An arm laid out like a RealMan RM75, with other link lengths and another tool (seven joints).
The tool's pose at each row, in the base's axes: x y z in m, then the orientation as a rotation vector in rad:
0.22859 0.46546 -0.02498 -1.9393 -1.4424 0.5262
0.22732 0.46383 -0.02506 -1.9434 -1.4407 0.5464
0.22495 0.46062 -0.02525 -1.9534 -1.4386 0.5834
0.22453 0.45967 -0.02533 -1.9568 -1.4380 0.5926
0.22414 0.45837 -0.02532 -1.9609 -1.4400 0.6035
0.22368 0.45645 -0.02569 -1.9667 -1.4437 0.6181
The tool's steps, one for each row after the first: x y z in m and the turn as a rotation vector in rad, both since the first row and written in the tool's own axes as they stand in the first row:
-0.00195 -0.00052 0.00046 0.0038 -0.0132 0.0088
-0.00574 -0.00144 0.00131 0.0083 -0.0386 0.0258
-0.00678 -0.00150 0.00139 0.0087 -0.0450 0.0305
-0.00813 -0.00154 0.00130 0.0078 -0.0540 0.0349
-0.01012 -0.00125 0.00135 0.0058 -0.0666 0.0404

